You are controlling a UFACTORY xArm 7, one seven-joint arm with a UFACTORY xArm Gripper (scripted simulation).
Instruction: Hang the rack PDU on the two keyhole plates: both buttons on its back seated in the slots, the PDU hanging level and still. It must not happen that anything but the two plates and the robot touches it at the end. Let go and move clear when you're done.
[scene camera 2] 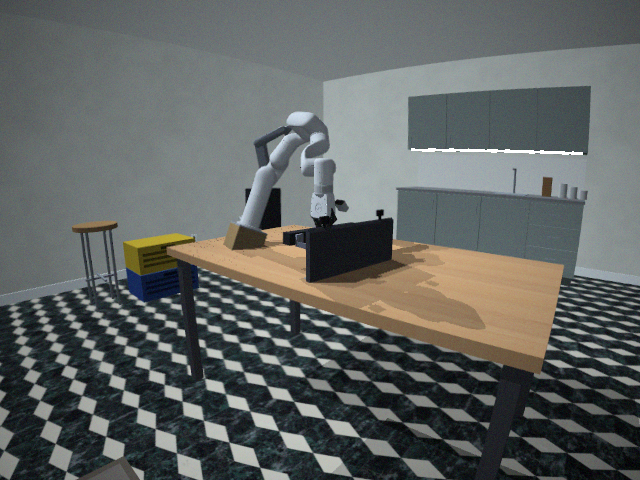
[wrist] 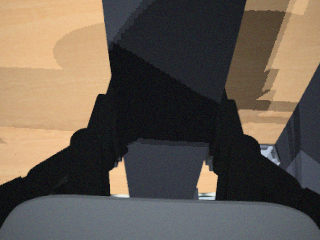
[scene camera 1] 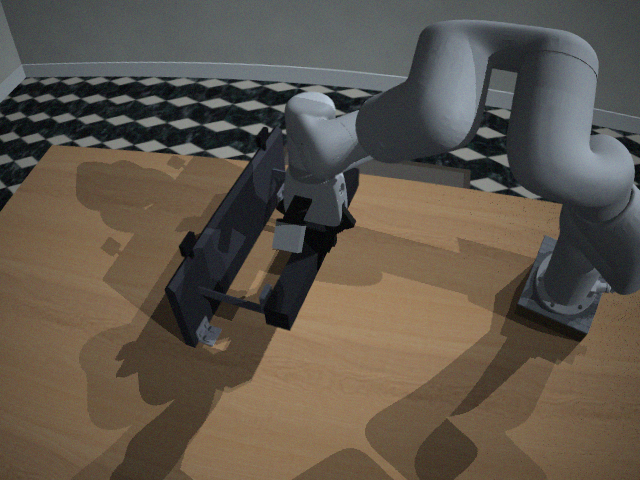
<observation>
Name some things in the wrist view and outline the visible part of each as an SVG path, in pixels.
My gripper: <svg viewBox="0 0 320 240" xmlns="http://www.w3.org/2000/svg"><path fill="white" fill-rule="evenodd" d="M0 185L0 240L320 240L320 194L307 187L305 189L302 188L296 178L261 154L258 141L252 136L244 134L236 102L234 99L227 98L225 88L205 156L205 165L209 166L209 171L213 171L218 176L215 201L111 197L109 172L114 168L118 168L118 162L122 162L123 159L112 77L106 94L97 95L87 128L77 130L71 136L68 147L34 166L25 177L19 176Z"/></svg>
A rack PDU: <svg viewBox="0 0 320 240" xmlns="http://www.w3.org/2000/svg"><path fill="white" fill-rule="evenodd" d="M102 0L112 85L129 197L193 200L225 88L247 0Z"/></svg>
</observation>
